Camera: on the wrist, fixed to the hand. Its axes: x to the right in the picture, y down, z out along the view.
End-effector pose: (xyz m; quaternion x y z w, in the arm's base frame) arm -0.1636 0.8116 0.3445 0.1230 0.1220 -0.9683 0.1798
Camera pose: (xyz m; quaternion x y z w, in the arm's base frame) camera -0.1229 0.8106 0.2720 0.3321 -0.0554 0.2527 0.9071
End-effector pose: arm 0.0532 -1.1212 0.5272 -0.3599 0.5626 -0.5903 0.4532
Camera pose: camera -0.0084 -1.0791 0.4905 0.6873 0.4451 0.4010 0.4108
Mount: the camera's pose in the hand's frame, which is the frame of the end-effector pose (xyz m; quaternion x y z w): -0.0161 0.0302 -0.0758 0.0290 -0.2320 -0.9711 0.0475
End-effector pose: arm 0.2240 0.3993 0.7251 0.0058 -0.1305 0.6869 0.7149
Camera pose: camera 0.2075 0.3994 0.6436 0.3071 -0.1465 -0.6592 0.6706
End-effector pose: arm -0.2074 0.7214 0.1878 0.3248 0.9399 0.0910 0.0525
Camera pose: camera -0.1886 0.7244 0.2688 -0.8747 0.3505 -0.1493 0.2995
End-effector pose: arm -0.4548 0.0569 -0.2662 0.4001 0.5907 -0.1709 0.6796
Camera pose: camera -0.4879 0.1283 -0.2394 0.5746 -0.2540 0.7780 0.0082
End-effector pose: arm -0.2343 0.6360 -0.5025 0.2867 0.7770 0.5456 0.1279
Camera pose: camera -0.2509 0.5751 -0.4483 -0.6107 0.3015 -0.1873 0.7079
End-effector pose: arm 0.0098 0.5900 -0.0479 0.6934 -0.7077 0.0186 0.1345
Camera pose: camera -0.0075 0.6230 0.0265 -0.7284 -0.6091 0.2701 0.1598
